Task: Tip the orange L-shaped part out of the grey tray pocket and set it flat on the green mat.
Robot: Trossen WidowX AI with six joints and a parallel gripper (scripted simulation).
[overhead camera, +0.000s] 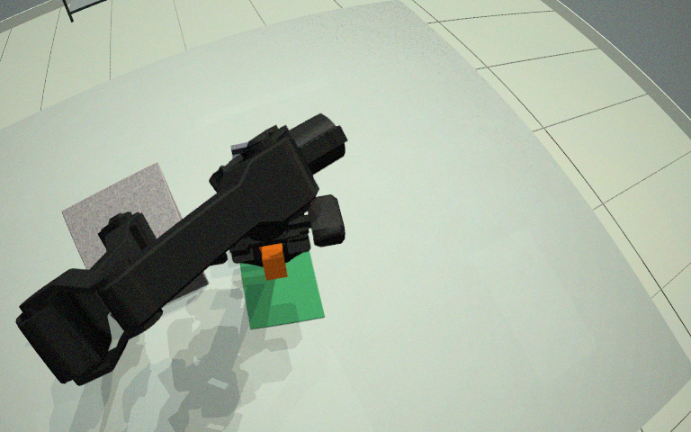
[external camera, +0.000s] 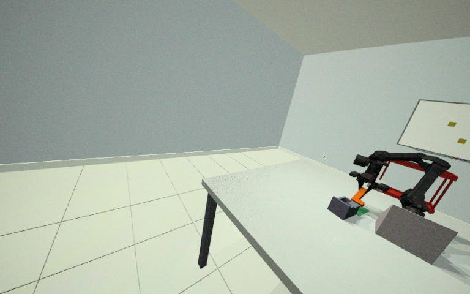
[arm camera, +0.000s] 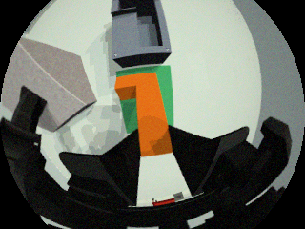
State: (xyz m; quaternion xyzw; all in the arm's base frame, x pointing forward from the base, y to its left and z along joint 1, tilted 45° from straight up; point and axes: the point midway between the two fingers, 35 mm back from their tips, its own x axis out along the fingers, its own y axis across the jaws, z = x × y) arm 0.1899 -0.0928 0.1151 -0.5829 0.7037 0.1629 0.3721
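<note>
My gripper tip is now 3 cm to the right of the orange L-shaped part and 3 cm above it.
</note>
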